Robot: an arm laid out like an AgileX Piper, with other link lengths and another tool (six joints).
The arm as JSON. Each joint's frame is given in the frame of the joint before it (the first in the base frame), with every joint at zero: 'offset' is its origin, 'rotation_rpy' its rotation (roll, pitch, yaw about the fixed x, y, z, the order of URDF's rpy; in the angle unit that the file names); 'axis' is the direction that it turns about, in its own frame. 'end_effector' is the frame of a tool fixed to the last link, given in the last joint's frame.
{
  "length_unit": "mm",
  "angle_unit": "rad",
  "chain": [
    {
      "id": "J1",
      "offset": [
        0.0,
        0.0,
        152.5
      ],
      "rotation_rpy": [
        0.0,
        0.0,
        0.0
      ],
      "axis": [
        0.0,
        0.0,
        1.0
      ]
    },
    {
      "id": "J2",
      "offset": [
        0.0,
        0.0,
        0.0
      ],
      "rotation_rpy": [
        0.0,
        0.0,
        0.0
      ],
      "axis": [
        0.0,
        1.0,
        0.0
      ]
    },
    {
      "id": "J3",
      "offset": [
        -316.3,
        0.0,
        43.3
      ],
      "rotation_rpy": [
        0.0,
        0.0,
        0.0
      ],
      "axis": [
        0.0,
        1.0,
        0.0
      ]
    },
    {
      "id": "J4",
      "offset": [
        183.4,
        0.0,
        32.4
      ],
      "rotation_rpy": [
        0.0,
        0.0,
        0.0
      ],
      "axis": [
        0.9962,
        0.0,
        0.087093
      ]
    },
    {
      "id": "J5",
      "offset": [
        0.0,
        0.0,
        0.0
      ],
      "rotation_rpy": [
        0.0,
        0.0,
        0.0
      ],
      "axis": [
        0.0,
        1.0,
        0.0
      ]
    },
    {
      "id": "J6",
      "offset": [
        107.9,
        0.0,
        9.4
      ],
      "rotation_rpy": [
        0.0,
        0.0,
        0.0
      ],
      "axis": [
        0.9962,
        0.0,
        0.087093
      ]
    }
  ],
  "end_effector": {
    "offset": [
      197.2,
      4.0,
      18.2
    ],
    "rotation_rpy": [
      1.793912,
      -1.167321,
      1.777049
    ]
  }
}
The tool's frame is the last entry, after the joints.
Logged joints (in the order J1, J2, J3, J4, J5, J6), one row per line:
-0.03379, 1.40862, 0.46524, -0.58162, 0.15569, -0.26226
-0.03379, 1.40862, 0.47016, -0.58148, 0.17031, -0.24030
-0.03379, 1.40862, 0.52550, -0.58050, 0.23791, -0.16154
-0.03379, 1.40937, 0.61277, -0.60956, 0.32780, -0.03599
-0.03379, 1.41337, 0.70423, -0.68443, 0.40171, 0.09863
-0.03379, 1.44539, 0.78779, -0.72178, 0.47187, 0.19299
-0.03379, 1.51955, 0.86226, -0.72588, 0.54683, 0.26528
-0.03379, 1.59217, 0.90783, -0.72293, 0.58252, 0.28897
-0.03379, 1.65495, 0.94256, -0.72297, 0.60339, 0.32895
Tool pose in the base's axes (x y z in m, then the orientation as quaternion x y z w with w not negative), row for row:
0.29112, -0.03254, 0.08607, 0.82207, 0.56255, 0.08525, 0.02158
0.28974, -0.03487, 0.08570, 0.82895, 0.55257, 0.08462, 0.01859
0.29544, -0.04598, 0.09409, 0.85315, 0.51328, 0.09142, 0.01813
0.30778, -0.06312, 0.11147, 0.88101, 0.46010, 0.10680, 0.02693
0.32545, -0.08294, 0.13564, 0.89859, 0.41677, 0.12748, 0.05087
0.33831, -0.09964, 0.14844, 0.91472, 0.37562, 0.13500, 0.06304
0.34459, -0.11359, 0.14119, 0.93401, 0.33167, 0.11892, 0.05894
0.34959, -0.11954, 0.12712, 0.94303, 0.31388, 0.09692, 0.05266
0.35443, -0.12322, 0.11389, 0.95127, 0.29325, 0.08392, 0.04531
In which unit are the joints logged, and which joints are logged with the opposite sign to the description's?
The joints are logged in radians. Opposite sign: J3.
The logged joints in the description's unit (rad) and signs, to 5 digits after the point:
-0.03379, 1.40862, -0.46524, -0.58162, 0.15569, -0.26226
-0.03379, 1.40862, -0.47016, -0.58148, 0.17031, -0.24030
-0.03379, 1.40862, -0.52550, -0.58050, 0.23791, -0.16154
-0.03379, 1.40937, -0.61277, -0.60956, 0.32780, -0.03599
-0.03379, 1.41337, -0.70423, -0.68443, 0.40171, 0.09863
-0.03379, 1.44539, -0.78779, -0.72178, 0.47187, 0.19299
-0.03379, 1.51955, -0.86226, -0.72588, 0.54683, 0.26528
-0.03379, 1.59217, -0.90783, -0.72293, 0.58252, 0.28897
-0.03379, 1.65495, -0.94256, -0.72297, 0.60339, 0.32895

